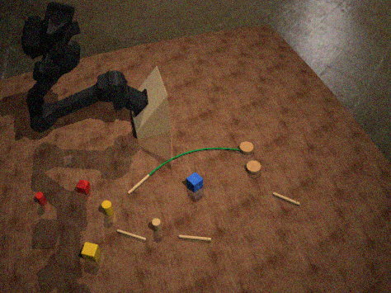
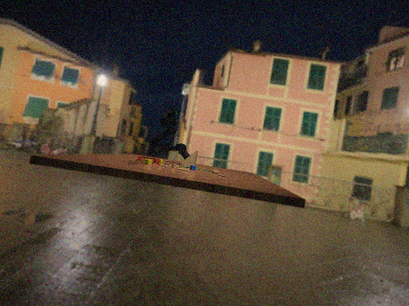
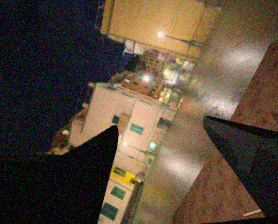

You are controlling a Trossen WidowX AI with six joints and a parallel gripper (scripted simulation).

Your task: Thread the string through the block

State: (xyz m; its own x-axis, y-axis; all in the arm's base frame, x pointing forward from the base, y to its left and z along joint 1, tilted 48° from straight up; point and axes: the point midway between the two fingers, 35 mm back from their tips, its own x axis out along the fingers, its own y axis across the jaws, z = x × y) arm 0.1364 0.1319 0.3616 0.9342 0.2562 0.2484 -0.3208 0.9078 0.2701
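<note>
The blue cube lies 390 mm below my gripper tip, 290 mm to the left of it and 80 mm ahead of it. The rest, counted from my gripper tip: red cube: 390 mm below, 40 mm ahead, 10 mm to the right; then yellow cylinder: 380 mm below, 120 mm ahead, 60 mm to the left; then red peg: 380 mm below, 130 mm to the right, 70 mm ahead.
</note>
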